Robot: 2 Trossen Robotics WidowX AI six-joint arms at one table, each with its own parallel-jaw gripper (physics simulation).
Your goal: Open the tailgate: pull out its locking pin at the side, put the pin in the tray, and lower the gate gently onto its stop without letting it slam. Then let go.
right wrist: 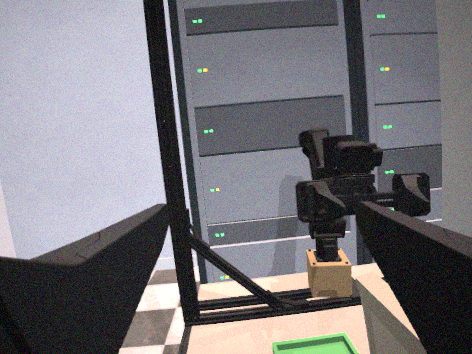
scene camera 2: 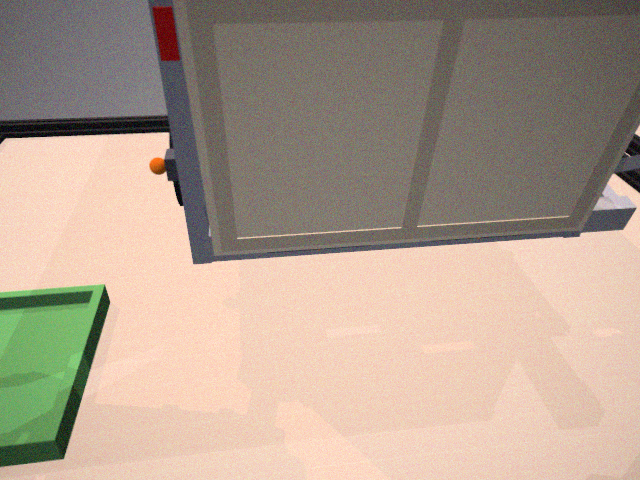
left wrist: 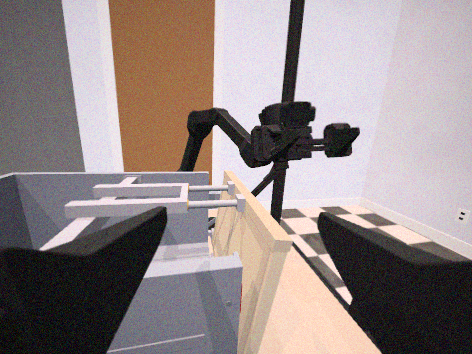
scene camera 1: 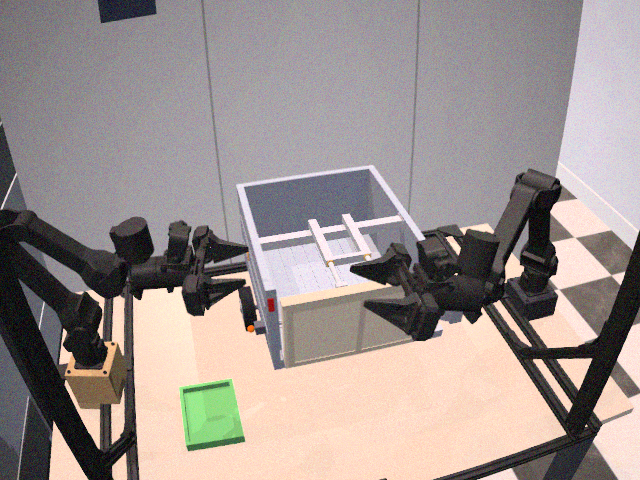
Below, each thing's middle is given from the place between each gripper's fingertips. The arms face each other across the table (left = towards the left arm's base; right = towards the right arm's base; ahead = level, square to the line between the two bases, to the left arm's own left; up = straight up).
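I see that the grey truck bed [scene camera 1: 294, 226] is 240 mm below my right hand, 50 mm to the right of it and 350 mm ahead of it.
For my left hand, the grey truck bed is 19 cm below, and it is also 19 cm ahead of that hand and 19 cm to the right of it.
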